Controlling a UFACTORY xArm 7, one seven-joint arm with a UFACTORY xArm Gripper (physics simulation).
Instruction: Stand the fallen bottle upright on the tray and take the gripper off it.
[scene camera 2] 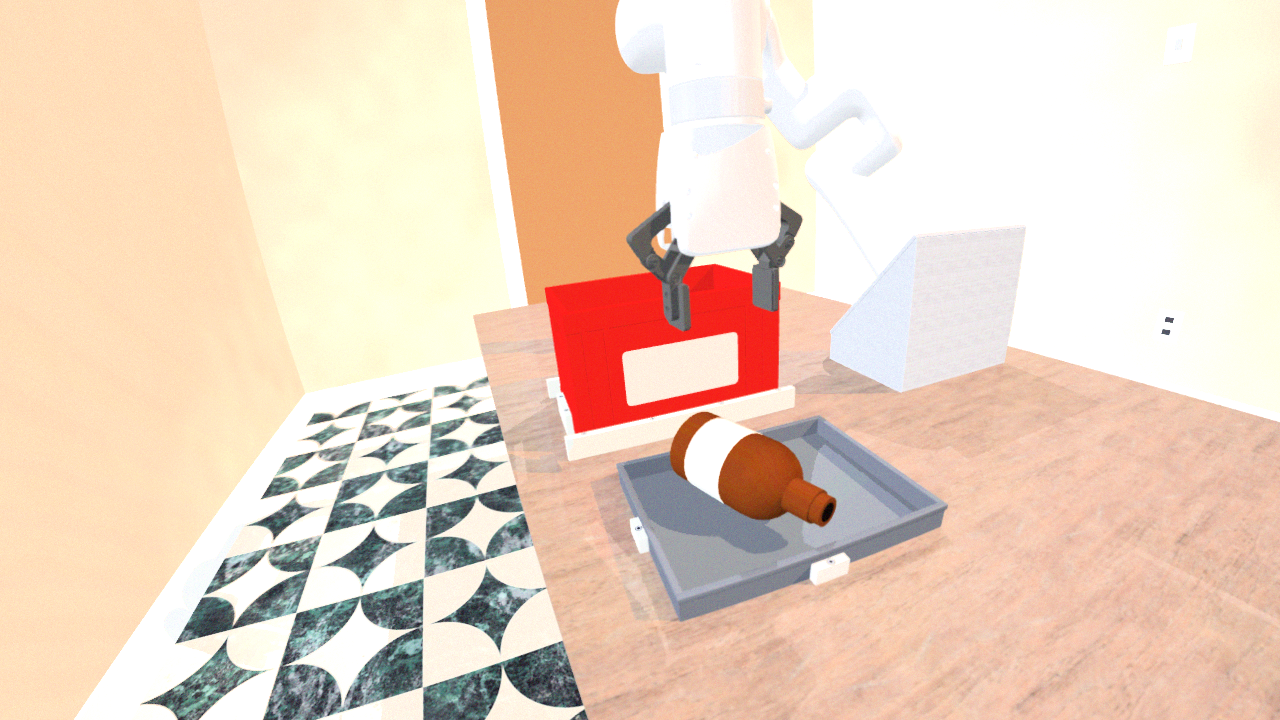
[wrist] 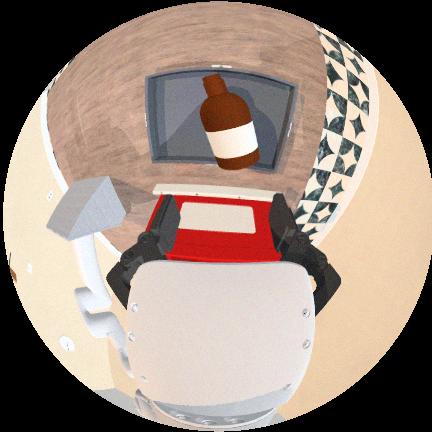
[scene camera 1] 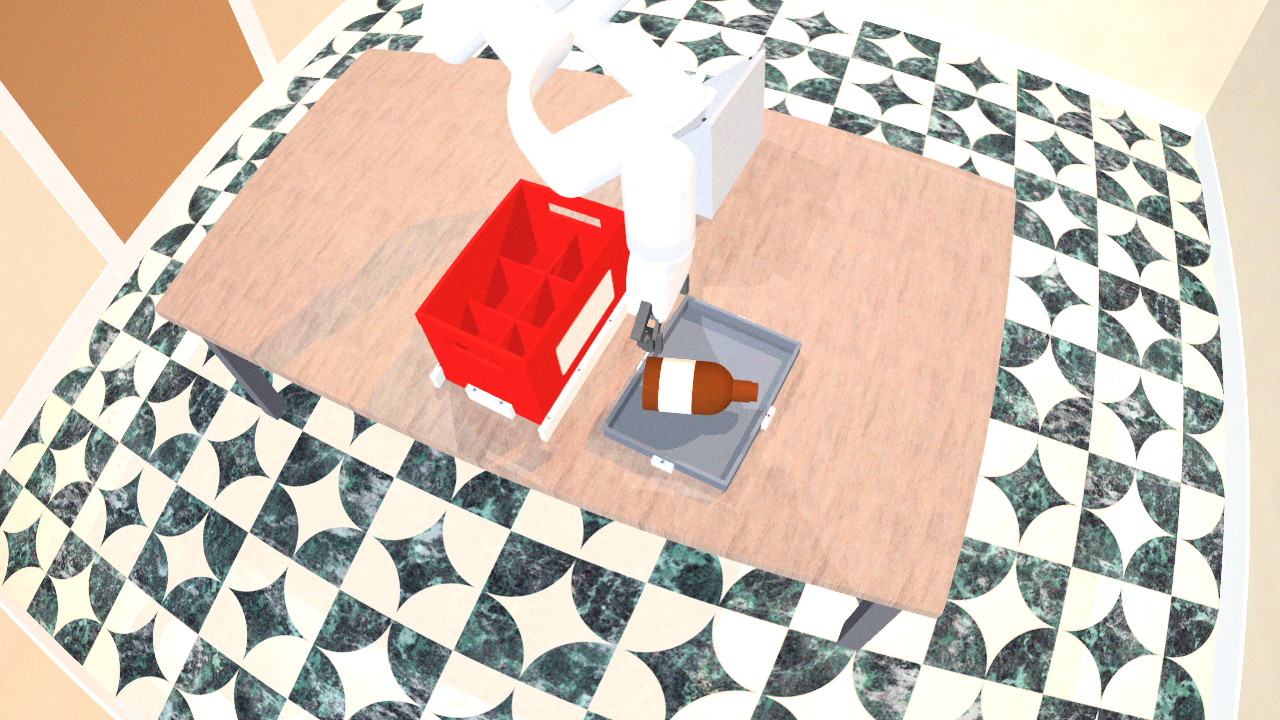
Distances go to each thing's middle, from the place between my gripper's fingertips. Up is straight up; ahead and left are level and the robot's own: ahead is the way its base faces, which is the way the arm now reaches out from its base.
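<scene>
Brown bottle [scene camera 2: 759,477]: from my hand, 10 mm ahead, 50 mm to the left, 140 mm below. White strip [scene camera 2: 626,435]: from my hand, 120 mm to the right, 20 mm behind, 160 mm below.
</scene>
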